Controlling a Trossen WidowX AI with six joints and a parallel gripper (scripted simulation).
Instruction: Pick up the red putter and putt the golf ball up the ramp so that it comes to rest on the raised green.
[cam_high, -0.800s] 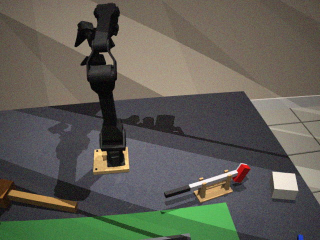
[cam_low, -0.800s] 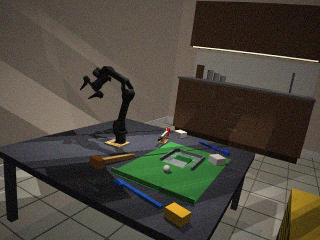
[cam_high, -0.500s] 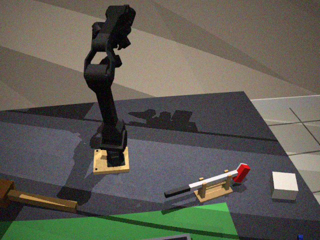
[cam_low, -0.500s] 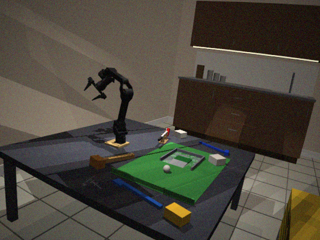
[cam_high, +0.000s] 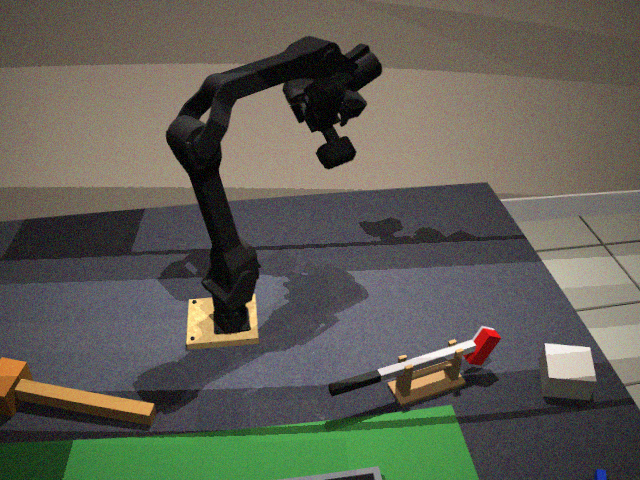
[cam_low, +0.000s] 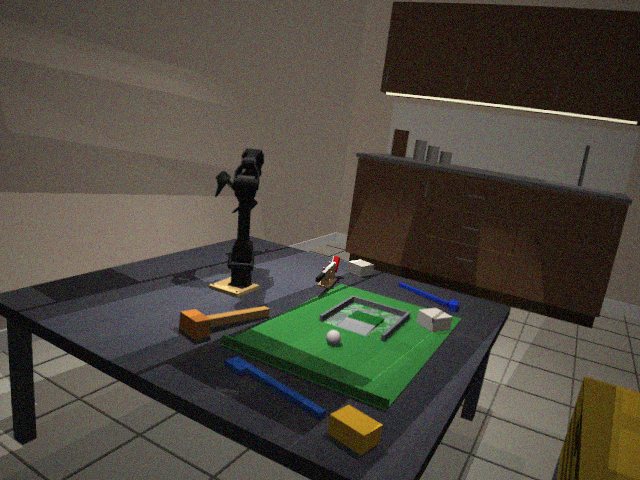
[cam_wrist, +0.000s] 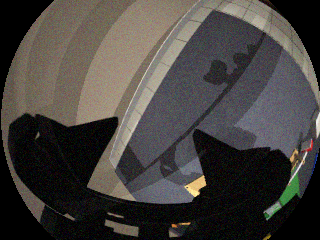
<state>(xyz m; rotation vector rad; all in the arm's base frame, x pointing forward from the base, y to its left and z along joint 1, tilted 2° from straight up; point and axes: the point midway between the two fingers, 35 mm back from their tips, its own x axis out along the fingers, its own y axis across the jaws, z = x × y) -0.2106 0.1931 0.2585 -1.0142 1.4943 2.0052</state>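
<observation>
Now: gripper tip 440 mm short of the wooden stand, 120 mm to the right of it and 210 mm above it. From my gripper tip the other things lie so: green mat (720 mm ahead, 240 mm to the right, 240 mm below); white golf ball (700 mm ahead, 380 mm to the right, 220 mm below); yellow block (920 mm ahead, 750 mm to the right, 220 mm below).
</observation>
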